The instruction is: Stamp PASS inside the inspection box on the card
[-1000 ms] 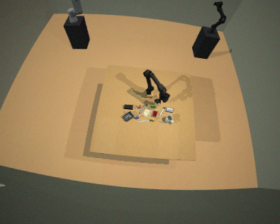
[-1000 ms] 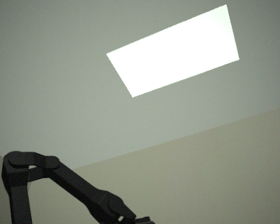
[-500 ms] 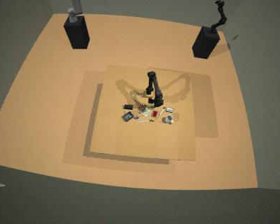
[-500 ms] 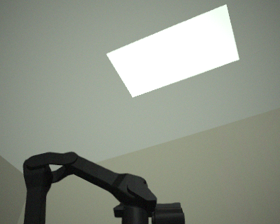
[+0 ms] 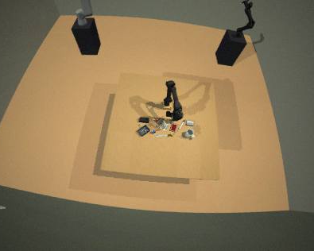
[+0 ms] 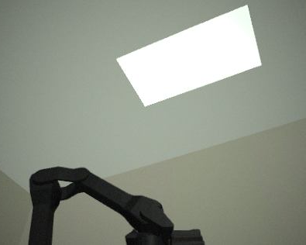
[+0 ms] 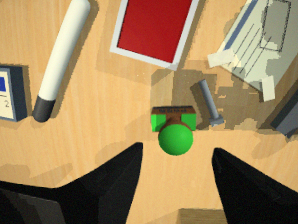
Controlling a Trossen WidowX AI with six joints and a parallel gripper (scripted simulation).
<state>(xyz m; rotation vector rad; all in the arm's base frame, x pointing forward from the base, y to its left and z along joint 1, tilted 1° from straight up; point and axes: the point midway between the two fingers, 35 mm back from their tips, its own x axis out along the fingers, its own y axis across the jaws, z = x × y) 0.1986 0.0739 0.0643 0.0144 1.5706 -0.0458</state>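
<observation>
Now: gripper tip 90 mm short of the red ink pad, 70 mm above it and 20 mm to the right of it. Also, from my gripper tip: white cylinder 120 mm to the left, 70 mm below, 30 mm ahead; then white card 90 mm to the right, 80 mm below, 80 mm ahead; then yellow block 190 mm ahead, 60 mm below, 20 mm to the right.
</observation>
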